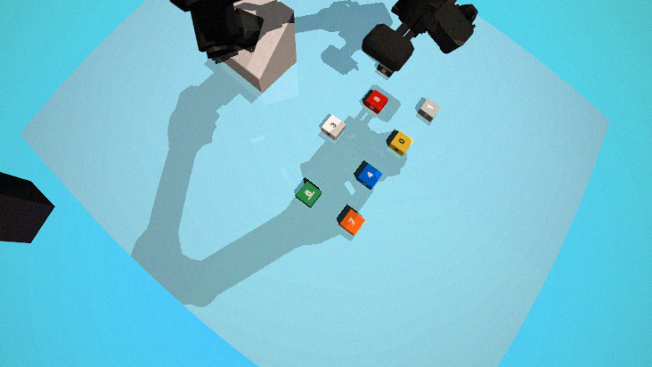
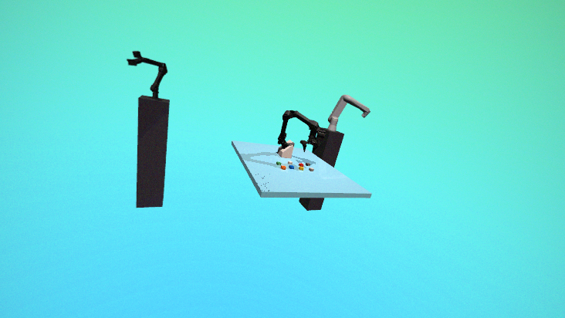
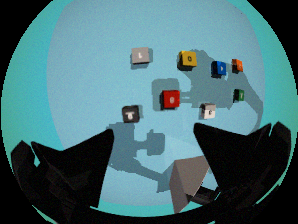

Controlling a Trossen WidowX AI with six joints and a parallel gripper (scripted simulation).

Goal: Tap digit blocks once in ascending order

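My gripper tip is now 90 mm short of the yellow block, 90 mm to the left of it and 120 mm above it. Round my gripper tip: black block 20 mm behind, 40 mm to the left, 120 mm below; then red block 40 mm to the right, 120 mm below; then grey block 100 mm ahead, 10 mm to the left, 120 mm below.
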